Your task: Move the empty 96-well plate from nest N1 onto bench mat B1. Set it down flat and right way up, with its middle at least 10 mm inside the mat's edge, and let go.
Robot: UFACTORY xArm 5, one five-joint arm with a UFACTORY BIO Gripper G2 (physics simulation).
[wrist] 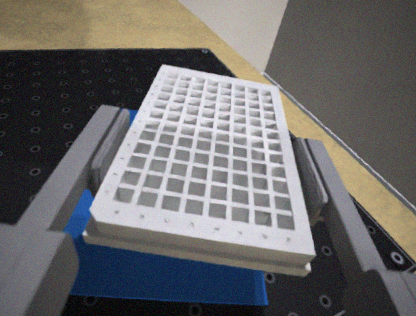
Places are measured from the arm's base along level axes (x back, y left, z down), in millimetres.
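Pixels of known places: hand at its tool point: [211,163].
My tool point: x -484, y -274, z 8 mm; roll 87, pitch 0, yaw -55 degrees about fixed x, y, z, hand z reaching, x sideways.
Behind a point stands the place of what it marks.
The white 96-well plate [215,244] {y -255, x -451, z 10 mm} is in the middle of the wrist view, right way up, with its open wells facing the camera. My gripper [209,155] {y -274, x -484, z 8 mm} is shut on the plate, with one grey finger pad along each long side. A blue flat mat [165,280] {y -248, x -469, z 77 mm} lies below the plate and shows at its near side and left side. The plate covers much of the mat, and I cannot tell how large the gap between them is. Nest N1 does not show in this view.
The black perforated board [35,115] {y -210, x -652, z 79 mm} lies under the blue mat and reaches to the left and right. A tan table surface [100,25] {y -339, x -906, z 92 mm} shows beyond it and along the right. A pale wall and a dark grey surface [350,75] are at the back right.
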